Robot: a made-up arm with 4 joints. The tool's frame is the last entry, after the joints. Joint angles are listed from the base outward. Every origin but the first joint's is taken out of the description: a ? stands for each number. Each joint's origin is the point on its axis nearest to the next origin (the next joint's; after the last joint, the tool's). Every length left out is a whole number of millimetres.
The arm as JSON. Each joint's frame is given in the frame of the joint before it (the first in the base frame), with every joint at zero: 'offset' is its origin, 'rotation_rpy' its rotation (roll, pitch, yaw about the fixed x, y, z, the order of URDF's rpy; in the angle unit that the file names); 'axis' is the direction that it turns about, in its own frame. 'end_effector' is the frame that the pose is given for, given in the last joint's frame.
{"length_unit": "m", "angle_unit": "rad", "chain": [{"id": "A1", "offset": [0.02, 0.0, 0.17], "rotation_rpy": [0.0, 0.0, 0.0], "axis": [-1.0, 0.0, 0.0]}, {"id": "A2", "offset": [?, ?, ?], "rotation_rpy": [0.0, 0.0, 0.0], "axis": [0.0, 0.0, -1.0]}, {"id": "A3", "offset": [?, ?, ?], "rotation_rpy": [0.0, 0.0, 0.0], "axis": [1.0, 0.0, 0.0]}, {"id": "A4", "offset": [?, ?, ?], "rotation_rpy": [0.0, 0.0, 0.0], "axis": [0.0, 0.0, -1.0]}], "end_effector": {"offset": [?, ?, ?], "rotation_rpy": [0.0, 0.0, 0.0]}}
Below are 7 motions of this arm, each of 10 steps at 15 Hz.
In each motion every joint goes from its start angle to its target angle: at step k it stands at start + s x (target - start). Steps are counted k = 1, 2, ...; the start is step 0. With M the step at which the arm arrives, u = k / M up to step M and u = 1 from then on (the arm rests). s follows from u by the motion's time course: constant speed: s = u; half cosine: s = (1 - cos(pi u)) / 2; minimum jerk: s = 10 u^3 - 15 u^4 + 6 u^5.
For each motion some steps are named. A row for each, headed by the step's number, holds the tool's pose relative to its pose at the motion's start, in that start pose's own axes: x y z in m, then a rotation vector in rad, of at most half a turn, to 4 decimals.
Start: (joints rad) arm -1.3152 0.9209 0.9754 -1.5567
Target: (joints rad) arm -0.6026 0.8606 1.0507 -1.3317
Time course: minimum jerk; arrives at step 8
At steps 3, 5, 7, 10:
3: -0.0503 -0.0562 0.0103 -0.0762 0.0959 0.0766
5: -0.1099 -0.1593 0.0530 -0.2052 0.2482 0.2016
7: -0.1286 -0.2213 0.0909 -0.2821 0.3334 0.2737
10: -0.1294 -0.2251 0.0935 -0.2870 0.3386 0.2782

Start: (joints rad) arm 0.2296 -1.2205 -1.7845 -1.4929
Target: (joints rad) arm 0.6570 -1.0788 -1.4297 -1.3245
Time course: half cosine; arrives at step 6
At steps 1, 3, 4, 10:
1: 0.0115 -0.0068 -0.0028 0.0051 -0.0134 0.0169
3: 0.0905 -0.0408 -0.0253 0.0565 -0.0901 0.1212
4: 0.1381 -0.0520 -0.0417 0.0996 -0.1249 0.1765
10: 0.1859 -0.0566 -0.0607 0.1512 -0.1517 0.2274

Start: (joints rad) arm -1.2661 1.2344 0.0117 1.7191
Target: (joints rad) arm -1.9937 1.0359 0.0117 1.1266
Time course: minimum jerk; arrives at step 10
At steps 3, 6, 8, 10:
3: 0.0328 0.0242 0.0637 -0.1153 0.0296 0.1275
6: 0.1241 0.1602 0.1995 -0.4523 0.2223 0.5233
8: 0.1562 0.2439 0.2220 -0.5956 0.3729 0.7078
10: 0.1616 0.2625 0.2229 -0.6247 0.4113 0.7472

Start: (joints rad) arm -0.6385 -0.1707 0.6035 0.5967
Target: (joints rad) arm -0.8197 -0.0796 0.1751 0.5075
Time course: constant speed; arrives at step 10
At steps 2, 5, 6, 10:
2: -0.0063 0.0029 0.0376 -0.0334 -0.0398 0.0055
5: -0.0196 0.0082 0.0949 -0.0864 -0.0957 0.0109
6: -0.0251 0.0102 0.1142 -0.1048 -0.1133 0.0119
10: -0.0510 0.0201 0.1917 -0.1822 -0.1774 0.0132

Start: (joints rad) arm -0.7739 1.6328 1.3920 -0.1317
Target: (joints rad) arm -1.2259 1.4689 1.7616 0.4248
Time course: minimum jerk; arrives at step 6
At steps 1, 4, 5, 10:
1: -0.0137 0.0056 -0.0064 0.0131 0.0069 -0.0345
4: -0.2945 0.2460 -0.1208 0.2819 0.1687 -0.7901
5: -0.3446 0.3334 -0.1379 0.3436 0.2105 -0.9683
10: -0.3536 0.3525 -0.1408 0.3562 0.2192 -1.0046

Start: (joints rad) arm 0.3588 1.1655 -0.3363 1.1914
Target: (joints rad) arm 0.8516 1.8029 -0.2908 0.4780
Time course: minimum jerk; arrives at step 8
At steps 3, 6, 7, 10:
3: -0.0740 -0.0539 -0.0493 0.0441 -0.0565 -0.0112
6: -0.2572 -0.0930 -0.2294 0.1771 -0.1674 -0.0359
7: -0.2819 -0.0875 -0.2607 0.1999 -0.1825 -0.0385
10: -0.2863 -0.0861 -0.2666 0.2042 -0.1853 -0.0390

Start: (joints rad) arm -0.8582 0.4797 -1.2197 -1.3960
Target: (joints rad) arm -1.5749 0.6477 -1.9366 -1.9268
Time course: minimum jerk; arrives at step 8
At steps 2, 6, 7, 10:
2: -0.0016 -0.0026 0.0068 0.0257 0.0126 0.0827
6: -0.0323 -0.0167 0.0224 0.1624 0.0809 0.8049
7: -0.0385 -0.0173 0.0204 0.1680 0.0871 0.8919
10: -0.0398 -0.0174 0.0199 0.1687 0.0883 0.9080

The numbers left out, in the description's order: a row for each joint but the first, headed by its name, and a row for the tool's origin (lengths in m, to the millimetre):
A2: 0.0 0.35 -0.02
A3: -0.13 -0.06 0.0
A4: 0.0 -0.37 -0.05
tool: 0.1 -0.26 0.0

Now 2 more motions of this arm.
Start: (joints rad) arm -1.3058 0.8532 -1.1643 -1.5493
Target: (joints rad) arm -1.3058 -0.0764 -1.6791 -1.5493
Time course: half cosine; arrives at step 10
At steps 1, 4, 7, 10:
1: 0.0007 -0.0048 0.0063 -0.0212 0.0121 0.0089
4: 0.0165 -0.0469 0.0959 -0.3092 0.1697 0.1004
7: 0.0501 -0.0382 0.2214 -0.7361 0.3741 0.1492
10: 0.0659 -0.0095 0.2689 -0.9389 0.4568 0.1395

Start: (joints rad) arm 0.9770 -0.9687 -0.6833 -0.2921
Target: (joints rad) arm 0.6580 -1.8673 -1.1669 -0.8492
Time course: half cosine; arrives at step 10
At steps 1, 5, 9, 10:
1: 0.0127 -0.0026 0.0073 -0.0127 -0.0159 0.0265
5: 0.1843 0.0071 0.2018 -0.3430 -0.3161 0.4771
9: 0.1859 0.0997 0.4145 -0.8205 -0.5594 0.7761
10: 0.1817 0.1057 0.4237 -0.8486 -0.5694 0.7865

